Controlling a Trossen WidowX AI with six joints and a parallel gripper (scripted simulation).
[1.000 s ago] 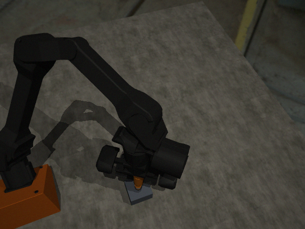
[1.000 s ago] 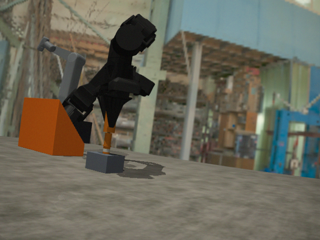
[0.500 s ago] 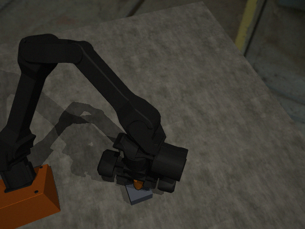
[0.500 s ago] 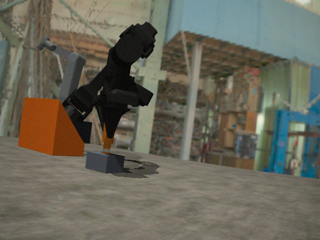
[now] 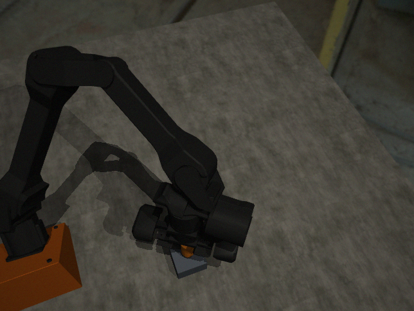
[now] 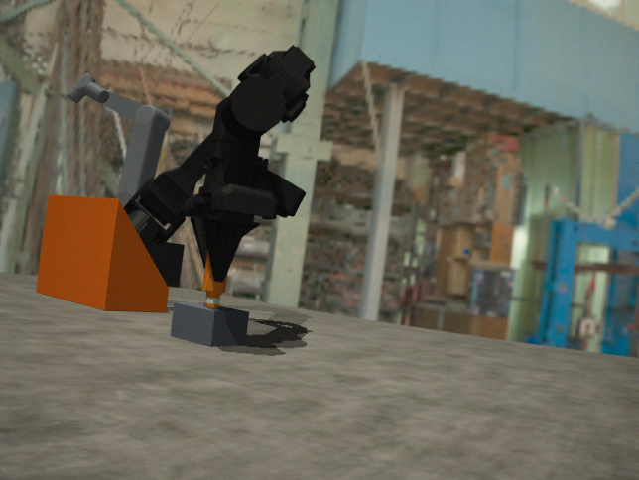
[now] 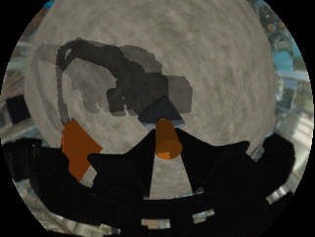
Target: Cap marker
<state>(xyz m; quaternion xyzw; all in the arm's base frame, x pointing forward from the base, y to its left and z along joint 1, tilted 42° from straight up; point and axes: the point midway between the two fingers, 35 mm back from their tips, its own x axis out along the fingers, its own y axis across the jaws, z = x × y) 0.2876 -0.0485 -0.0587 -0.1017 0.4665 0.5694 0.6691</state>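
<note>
Now: gripper tip 1 cm below the orange cap. From my gripper tip the other things lie so: holder block 5 cm below; pale band 2 cm below.
</note>
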